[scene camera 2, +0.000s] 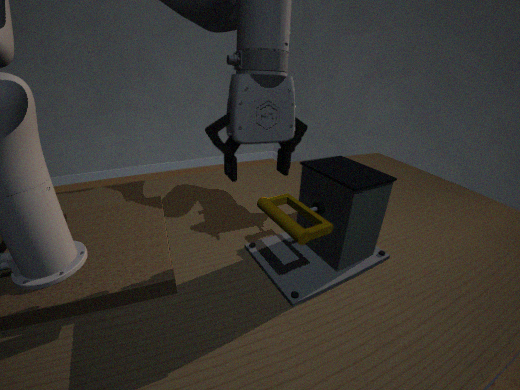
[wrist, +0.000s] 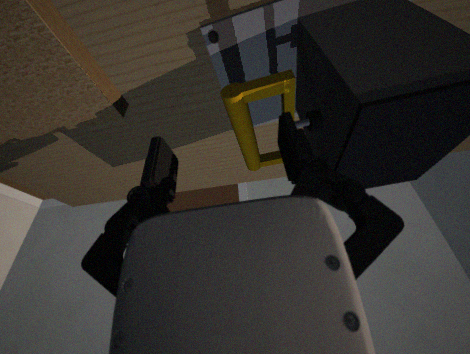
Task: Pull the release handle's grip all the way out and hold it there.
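Note:
The release handle is a yellow rectangular loop with a thick round grip bar [scene camera 2: 282, 219] [wrist: 243, 131]. A short metal rod [scene camera 2: 314, 208] [wrist: 302, 124] joins it to the dark grey box [scene camera 2: 327, 215] [wrist: 327, 100], and the loop stands close to the box's face. My gripper [scene camera 2: 258, 176] [wrist: 223, 138] is open, with nothing between its fingers. It points down above the handle and a little behind it in the scene view. In the wrist view the right finger covers part of the loop's box-side bar.
The box stands on a light base plate [scene camera 2: 320, 290] [wrist: 287, 11] with dark bolts at its corners. A raised wooden board [scene camera 2: 120, 240] [wrist: 40, 75] carries the robot's base [scene camera 2: 45, 267] at the left. A wall rises behind the table [scene camera 2: 425, 300].

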